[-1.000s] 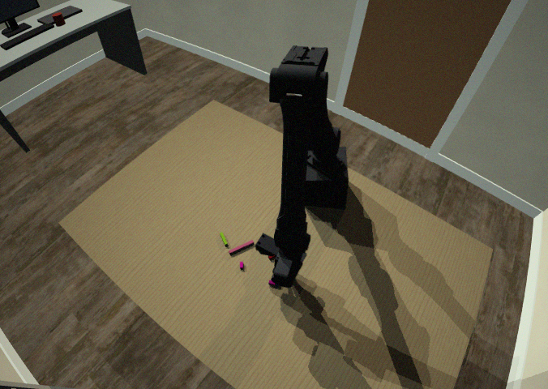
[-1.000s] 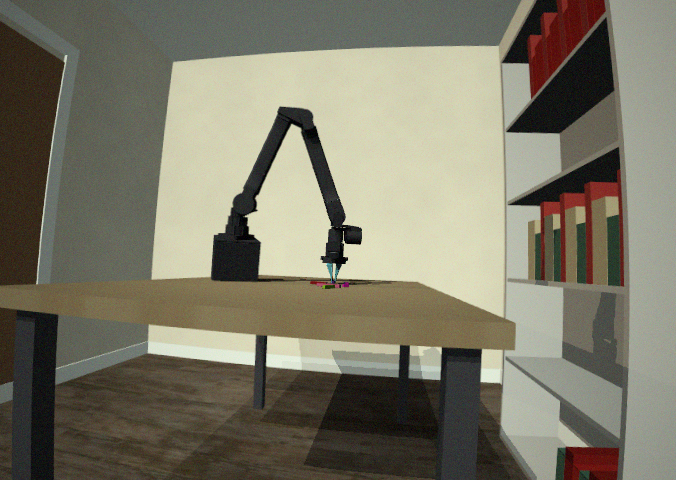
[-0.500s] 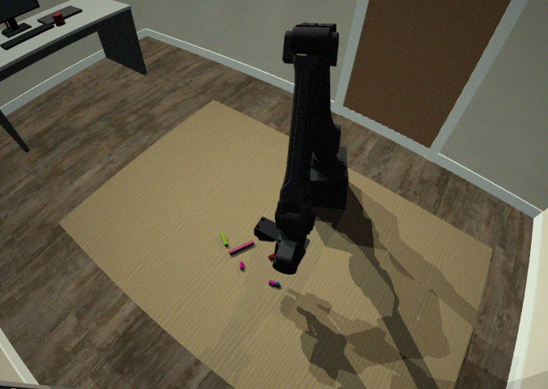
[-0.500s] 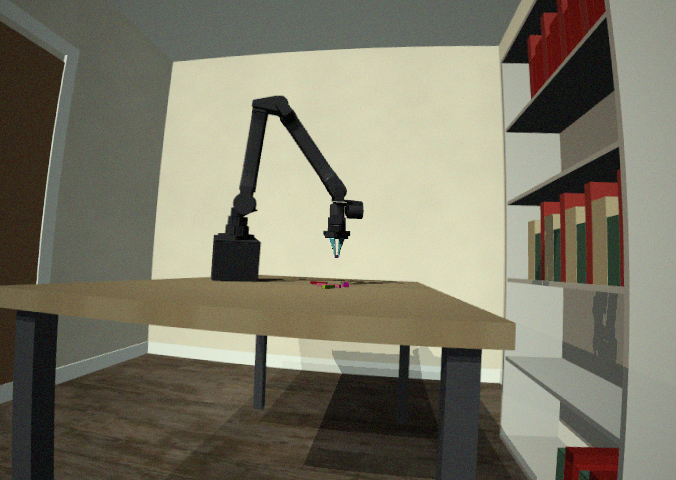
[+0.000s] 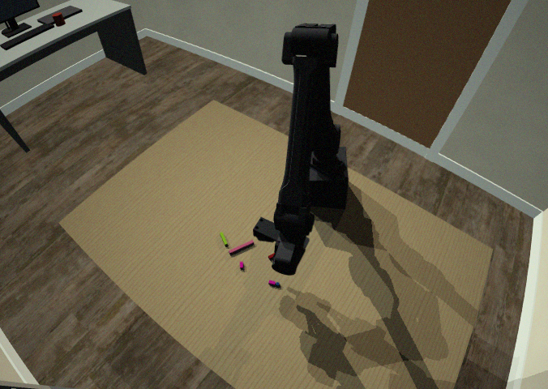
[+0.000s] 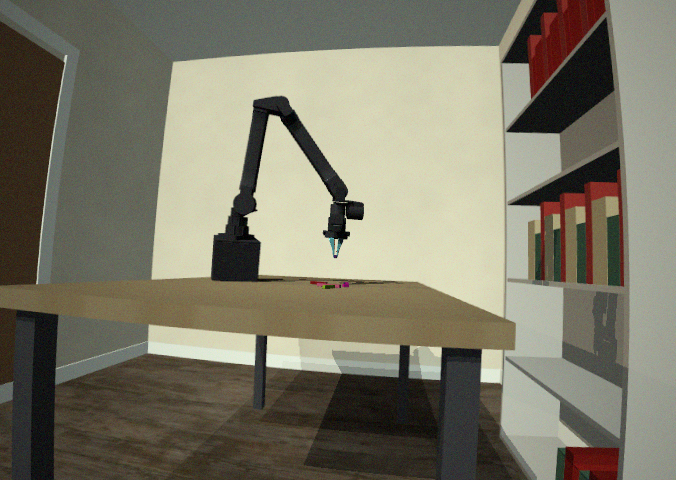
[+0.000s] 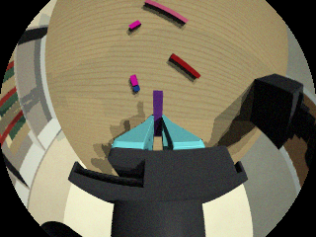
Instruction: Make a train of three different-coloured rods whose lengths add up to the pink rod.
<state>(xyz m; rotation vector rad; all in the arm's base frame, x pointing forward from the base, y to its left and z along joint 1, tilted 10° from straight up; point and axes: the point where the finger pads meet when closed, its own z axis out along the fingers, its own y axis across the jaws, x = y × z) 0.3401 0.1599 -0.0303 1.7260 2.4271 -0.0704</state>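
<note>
The blue rod is 40 mm ahead of my hand, 10 mm to the left of it and 100 mm below it. Also, from my hand: red rod 30 mm behind, 70 mm to the right, 100 mm below; then pink rod 40 mm ahead, 170 mm to the right, 100 mm below; then purple rod 10 mm to the right.
</note>
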